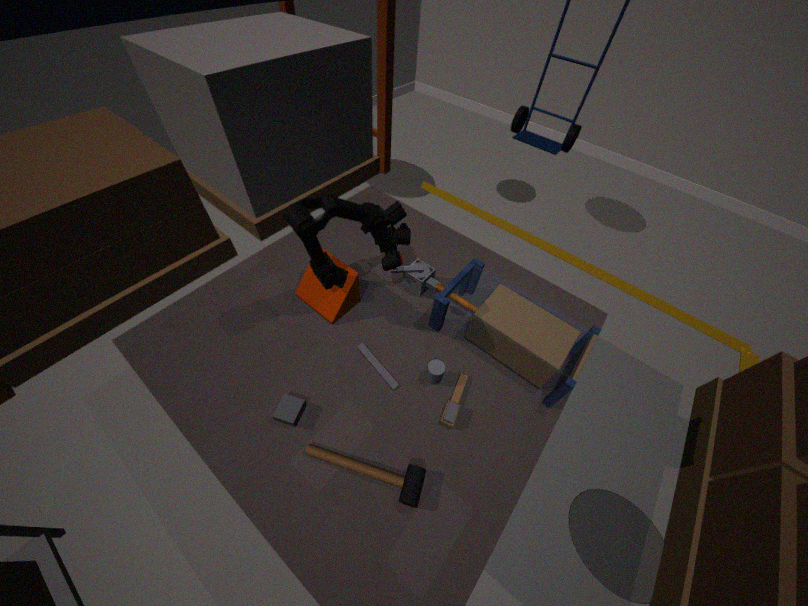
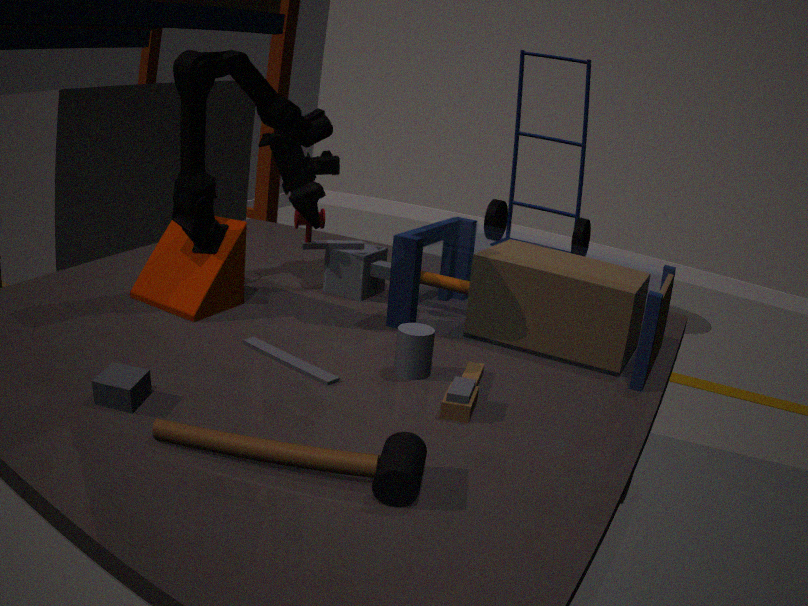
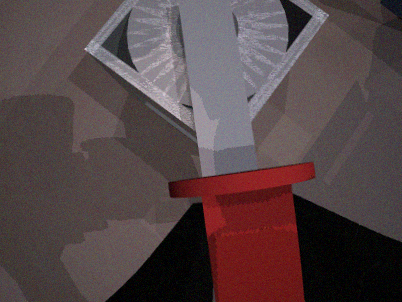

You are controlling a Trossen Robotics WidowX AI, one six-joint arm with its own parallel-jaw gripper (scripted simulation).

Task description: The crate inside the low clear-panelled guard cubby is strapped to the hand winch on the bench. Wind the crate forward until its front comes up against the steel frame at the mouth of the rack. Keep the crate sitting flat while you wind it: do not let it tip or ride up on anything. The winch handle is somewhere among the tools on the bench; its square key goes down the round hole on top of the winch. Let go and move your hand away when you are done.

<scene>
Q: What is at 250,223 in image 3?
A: A red knob.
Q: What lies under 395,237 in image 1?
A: My gripper.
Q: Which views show the mallet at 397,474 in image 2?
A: Image 1 and image 2 only.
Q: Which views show my gripper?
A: Image 1, image 2 and image 3: all of them.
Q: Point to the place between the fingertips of my gripper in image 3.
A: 240,209
</scene>
